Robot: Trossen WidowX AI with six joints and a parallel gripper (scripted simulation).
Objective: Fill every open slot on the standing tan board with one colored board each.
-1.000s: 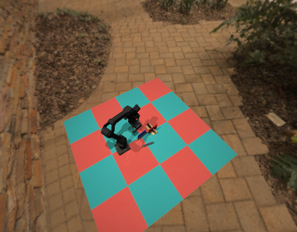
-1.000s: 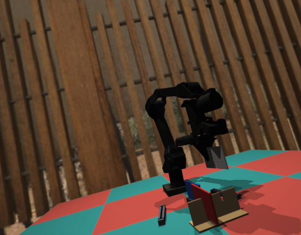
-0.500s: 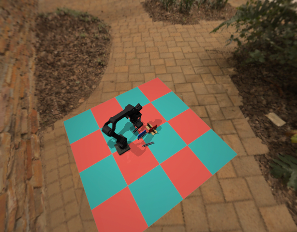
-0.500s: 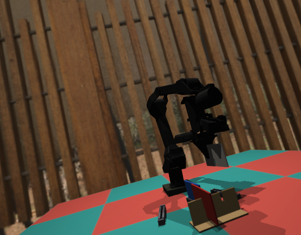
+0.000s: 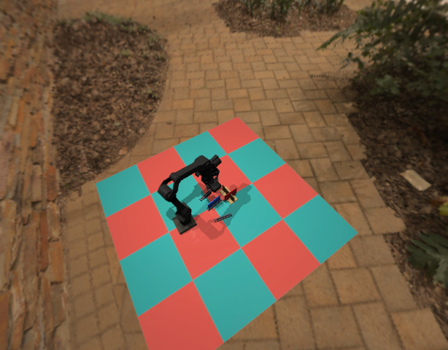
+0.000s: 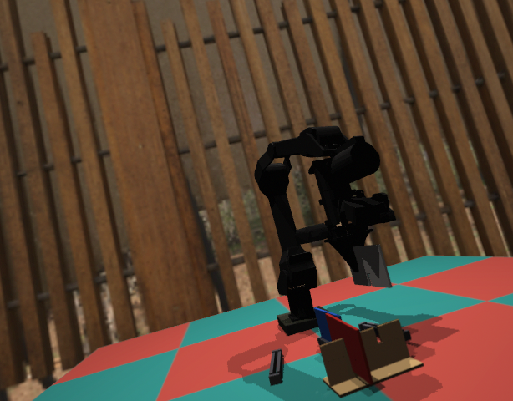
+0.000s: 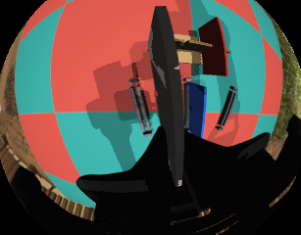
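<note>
Right now the tan board is 110 mm ahead of my gripper tip, 100 mm below it and 60 mm to the right of it. Round my gripper tip: blue board (100 mm below, 70 mm to the right, 10 mm behind); then red board (110 mm ahead, 80 mm to the right, 80 mm below); then grey board (30 mm ahead, 10 mm to the left).
</note>
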